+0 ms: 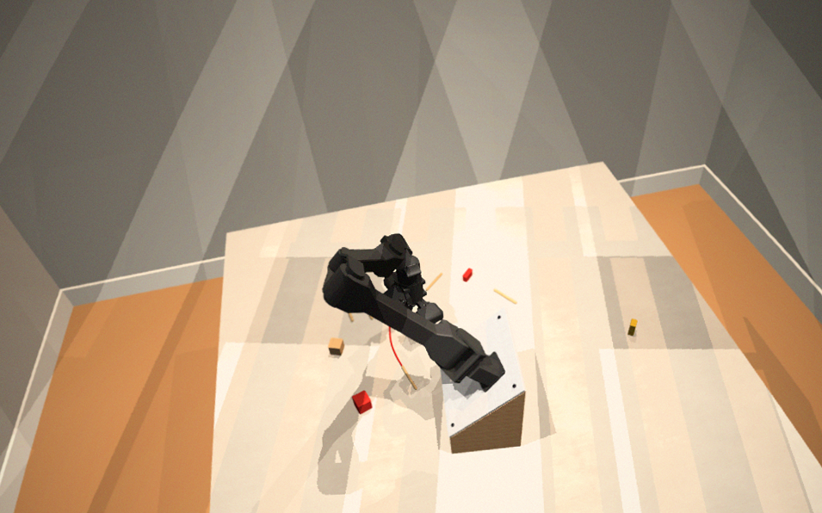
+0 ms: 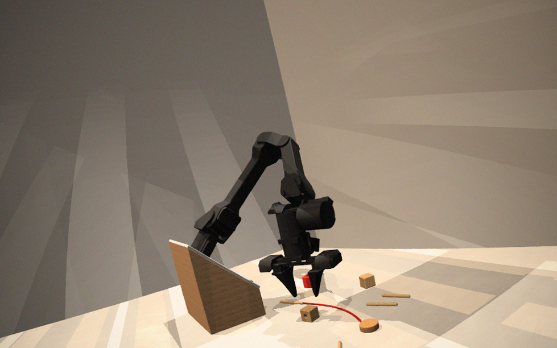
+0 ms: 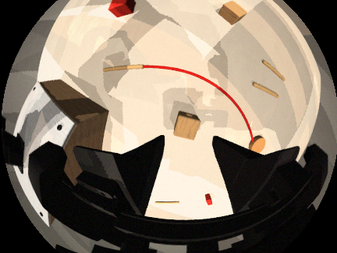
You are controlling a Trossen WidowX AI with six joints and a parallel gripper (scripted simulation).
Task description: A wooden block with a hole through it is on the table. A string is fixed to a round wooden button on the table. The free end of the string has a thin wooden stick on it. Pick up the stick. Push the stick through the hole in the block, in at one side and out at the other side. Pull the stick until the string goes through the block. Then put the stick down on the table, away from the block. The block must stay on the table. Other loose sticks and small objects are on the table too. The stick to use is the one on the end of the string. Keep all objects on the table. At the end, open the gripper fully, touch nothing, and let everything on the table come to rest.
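The thin wooden stick is 110 mm behind my gripper tip, 60 mm to the left of it and 60 mm below it. Also, from my gripper tip: plain wooden cube (10 mm ahead, 210 mm to the left, 40 mm below); round wooden button (160 mm ahead, 10 mm to the left, 50 mm below); small red piece (150 mm ahead, 180 mm to the right, 50 mm below).
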